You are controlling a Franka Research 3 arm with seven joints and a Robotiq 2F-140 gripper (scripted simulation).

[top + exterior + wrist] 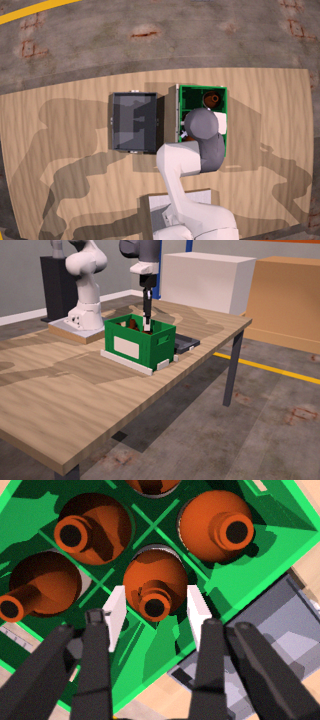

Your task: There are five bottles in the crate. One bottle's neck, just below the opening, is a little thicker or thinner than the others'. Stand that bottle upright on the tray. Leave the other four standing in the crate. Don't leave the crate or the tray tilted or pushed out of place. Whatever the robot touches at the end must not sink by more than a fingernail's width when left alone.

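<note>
Right now my hand is 5 cm to the left of the green crate and 9 cm above it. Round my hand: dark grey tray: 2 cm ahead, 23 cm to the left, 16 cm below; brown bottle: 8 cm ahead, 10 cm to the right, 9 cm below.
</note>
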